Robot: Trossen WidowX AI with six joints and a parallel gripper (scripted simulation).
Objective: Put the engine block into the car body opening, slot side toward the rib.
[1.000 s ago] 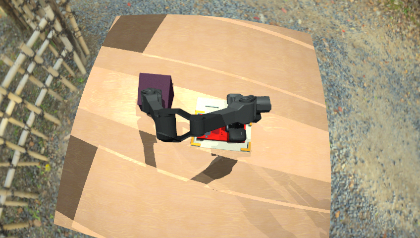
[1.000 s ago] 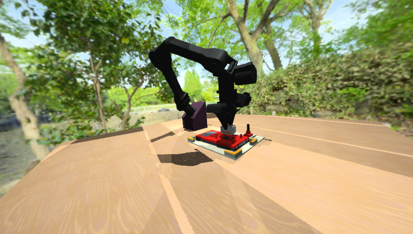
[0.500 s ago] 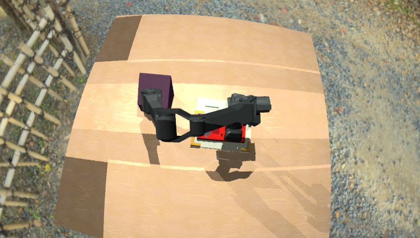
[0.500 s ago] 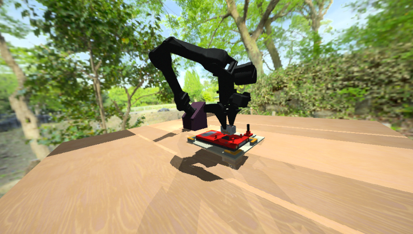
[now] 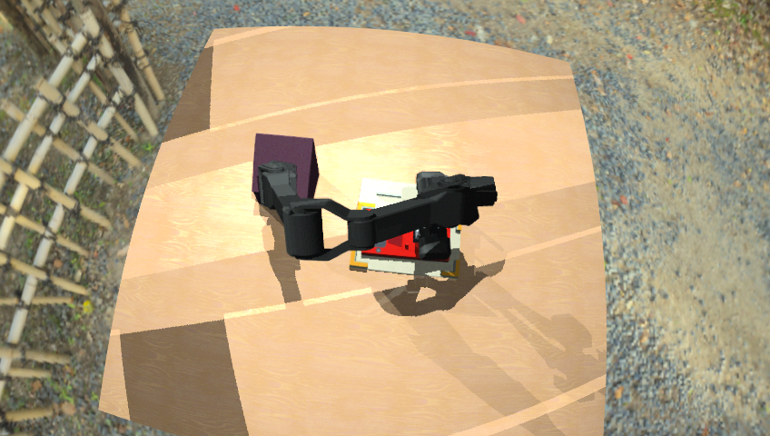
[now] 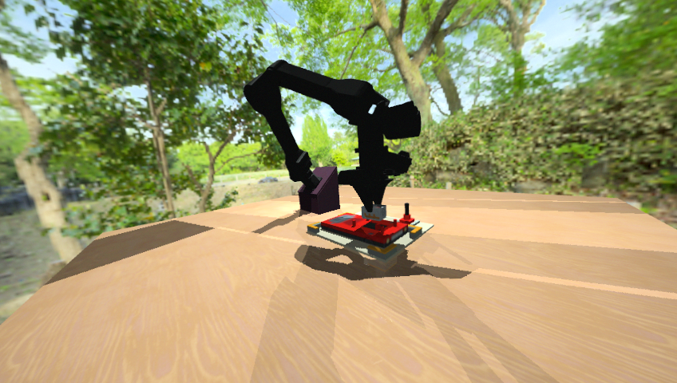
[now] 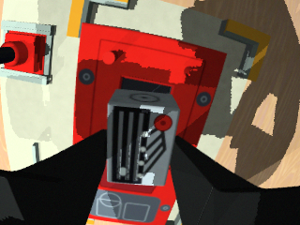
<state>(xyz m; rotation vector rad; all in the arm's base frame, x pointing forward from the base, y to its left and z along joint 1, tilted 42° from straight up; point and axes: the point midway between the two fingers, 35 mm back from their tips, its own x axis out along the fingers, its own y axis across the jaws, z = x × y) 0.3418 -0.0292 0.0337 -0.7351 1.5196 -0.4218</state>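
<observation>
Right now my gripper tip is 110 mm to the right of the black upright peg, 30 mm above it and 20 mm short of it. Round my gripper tip: grey engine block (10 mm below).
</observation>
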